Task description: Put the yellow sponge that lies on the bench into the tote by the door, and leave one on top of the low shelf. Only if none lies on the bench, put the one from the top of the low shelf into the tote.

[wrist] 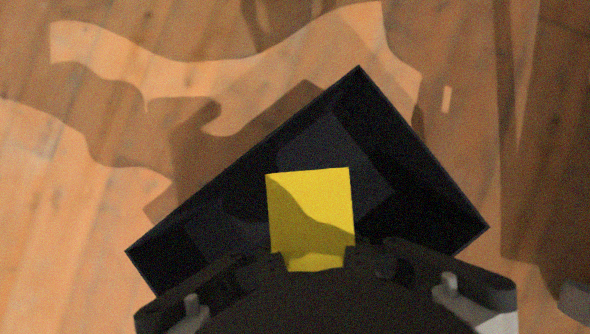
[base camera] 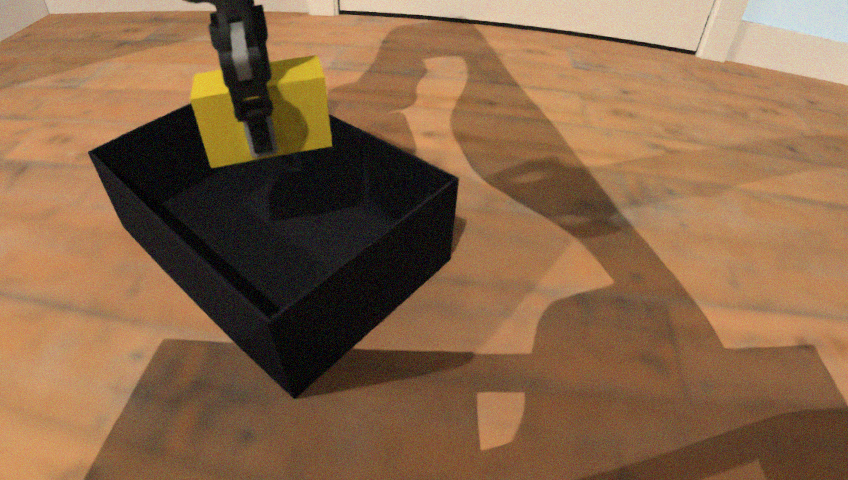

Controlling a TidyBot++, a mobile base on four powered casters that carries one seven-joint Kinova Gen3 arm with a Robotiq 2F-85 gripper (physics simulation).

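Frame: origin at the arm's base, x right, y ahead, z up, level; metres.
Seen in the pictures: gripper, between the fingertips: [base camera: 262, 138].
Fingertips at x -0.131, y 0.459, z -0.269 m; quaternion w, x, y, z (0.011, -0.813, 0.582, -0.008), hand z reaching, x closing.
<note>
Offsets run from my fingertips to a thing's top centre. "spot": to the spot under its first point. Level surfaces: height alone.
The yellow sponge {dx +0.005, dy +0.002, dz +0.058 m} [base camera: 297, 113] [wrist: 320, 195] is held between the fingers of my gripper [base camera: 261, 139] [wrist: 311, 238], which is shut on it. The black tote {dx -0.014, dy +0.006, dz -0.028 m} [base camera: 368, 297] [wrist: 425, 175] stands on the wooden floor. In the base camera view the sponge is upright over the tote's far part, with its lower edge a little below the level of the far rim. In the wrist view the sponge is over the tote, and the gripper hides the tote's near part. The bench and the low shelf do not show in either view.
A pale door [base camera: 523, 17] stands at the back, with a white frame {spot: dx +0.735, dy +0.590, dz -0.074 m} [base camera: 714, 35] at its right and a wall beside it. Shadows of the arm and base fall across the wooden floor {dz -0.128 m} [base camera: 743, 237] [wrist: 50, 210] around the tote.
</note>
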